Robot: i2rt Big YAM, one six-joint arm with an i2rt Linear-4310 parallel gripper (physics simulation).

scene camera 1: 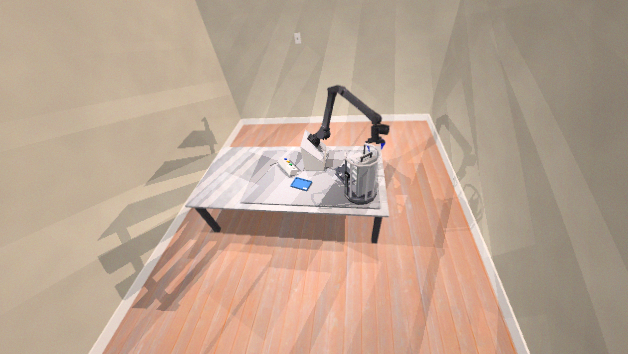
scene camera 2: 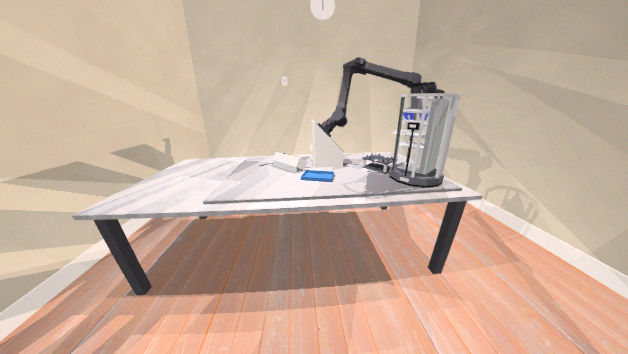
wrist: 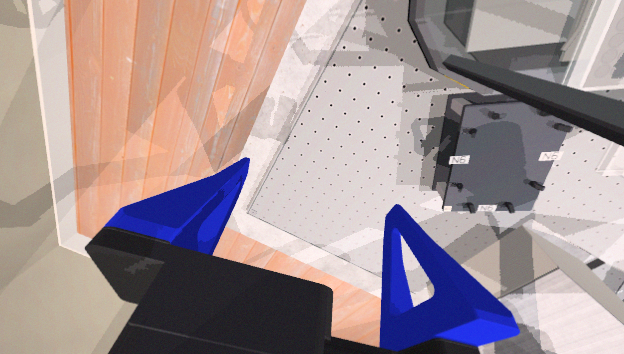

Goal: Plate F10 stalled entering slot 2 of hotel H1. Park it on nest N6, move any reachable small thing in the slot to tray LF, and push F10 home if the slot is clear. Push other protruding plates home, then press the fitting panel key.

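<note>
My gripper is open and empty, its blue fingers in the air behind the upper part of hotel H1, as seen in scene camera 2. White plates or shelves show inside the hotel, and one edge sticks out to the left. I cannot tell which is F10 or see anything small in slot 2. Nest N6, dark with short pegs, carries no plate. The blue tray LF lies left of the hotel. The key panel is farther left.
The arm's pale wedge mount stands between panel and nest. A dark bar crosses the wrist view beside N6, with pale see-through hotel parts at upper right. The perforated board ends near the table edge.
</note>
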